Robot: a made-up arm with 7 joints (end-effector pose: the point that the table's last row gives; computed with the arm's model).
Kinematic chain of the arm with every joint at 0, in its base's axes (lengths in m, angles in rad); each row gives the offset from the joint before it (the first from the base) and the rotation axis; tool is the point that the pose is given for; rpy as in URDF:
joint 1: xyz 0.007 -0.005 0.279 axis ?
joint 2: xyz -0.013 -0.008 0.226 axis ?
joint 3: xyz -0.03 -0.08 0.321 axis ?
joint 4: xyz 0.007 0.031 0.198 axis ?
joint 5: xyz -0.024 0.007 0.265 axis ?
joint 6: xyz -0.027 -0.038 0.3 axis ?
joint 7: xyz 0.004 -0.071 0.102 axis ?
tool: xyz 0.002 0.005 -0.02 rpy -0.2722 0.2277 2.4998
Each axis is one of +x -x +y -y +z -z.
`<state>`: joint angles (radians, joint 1 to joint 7).
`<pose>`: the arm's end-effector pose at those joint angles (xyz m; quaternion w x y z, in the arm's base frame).
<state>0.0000 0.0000 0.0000 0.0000 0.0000 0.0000 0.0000</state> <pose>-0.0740 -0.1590 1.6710 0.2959 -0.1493 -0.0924 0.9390</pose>
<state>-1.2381 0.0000 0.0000 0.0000 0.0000 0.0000 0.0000</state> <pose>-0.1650 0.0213 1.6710 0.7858 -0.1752 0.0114 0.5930</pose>
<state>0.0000 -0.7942 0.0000 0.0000 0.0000 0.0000 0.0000</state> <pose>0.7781 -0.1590 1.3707 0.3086 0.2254 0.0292 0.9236</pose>
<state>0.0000 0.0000 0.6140 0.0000 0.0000 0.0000 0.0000</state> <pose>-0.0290 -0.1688 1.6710 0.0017 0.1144 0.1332 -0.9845</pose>
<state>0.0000 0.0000 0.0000 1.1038 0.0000 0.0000 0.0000</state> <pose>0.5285 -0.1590 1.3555 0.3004 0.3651 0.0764 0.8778</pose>
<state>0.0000 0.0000 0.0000 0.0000 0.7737 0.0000 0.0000</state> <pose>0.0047 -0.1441 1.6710 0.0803 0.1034 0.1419 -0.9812</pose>
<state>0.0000 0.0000 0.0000 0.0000 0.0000 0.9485 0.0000</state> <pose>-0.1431 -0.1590 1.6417 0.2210 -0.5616 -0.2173 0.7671</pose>
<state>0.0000 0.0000 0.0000 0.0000 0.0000 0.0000 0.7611</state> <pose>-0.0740 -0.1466 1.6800 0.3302 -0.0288 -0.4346 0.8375</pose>
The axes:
joint 1: +z
joint 2: -y
joint 3: +z
joint 4: +y
joint 5: +z
joint 6: -y
joint 7: +x

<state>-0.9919 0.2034 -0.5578 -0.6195 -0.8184 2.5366 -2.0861</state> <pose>-0.1658 0.5323 1.2167 0.1373 -0.0378 0.3156 -0.9382</pose>
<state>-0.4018 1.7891 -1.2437 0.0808 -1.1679 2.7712 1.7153</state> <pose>-0.8910 0.3979 0.2964 0.2115 -0.8973 0.3863 -0.0295</pose>
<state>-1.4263 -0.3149 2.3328 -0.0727 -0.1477 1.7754 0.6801</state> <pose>-0.1253 -0.4619 1.4736 0.1935 0.4993 0.7920 -0.2932</pose>
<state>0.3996 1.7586 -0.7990 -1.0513 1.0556 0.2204 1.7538</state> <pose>-0.8347 -0.0533 -0.1066 0.5498 0.6371 0.4070 -0.3552</pose>
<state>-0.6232 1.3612 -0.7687 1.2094 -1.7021 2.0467 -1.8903</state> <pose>-0.7534 0.2053 1.0830 0.4135 0.3211 0.7767 -0.3502</pose>
